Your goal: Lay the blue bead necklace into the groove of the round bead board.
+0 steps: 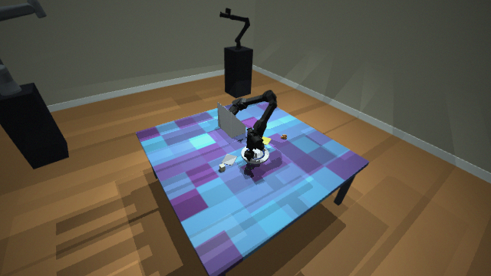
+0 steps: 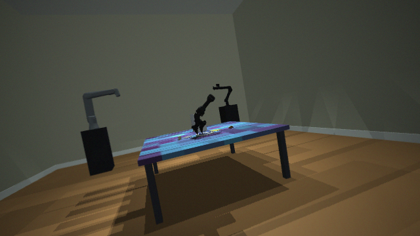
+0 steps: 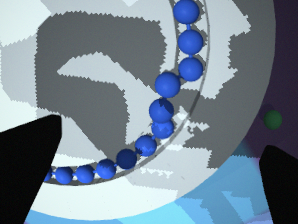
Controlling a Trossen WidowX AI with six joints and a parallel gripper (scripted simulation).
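Right now my gripper tip is 6 cm to the right of the round white bead board, 2 cm past it and 1 cm above it. The rest, counted from my gripper tip: cream cube (21 cm to the right, 3 cm behind); then yellow patch (23 cm to the left, 12 cm behind, 2 cm below); then flat grey square (12 cm to the right, 8 cm behind, 2 cm below).
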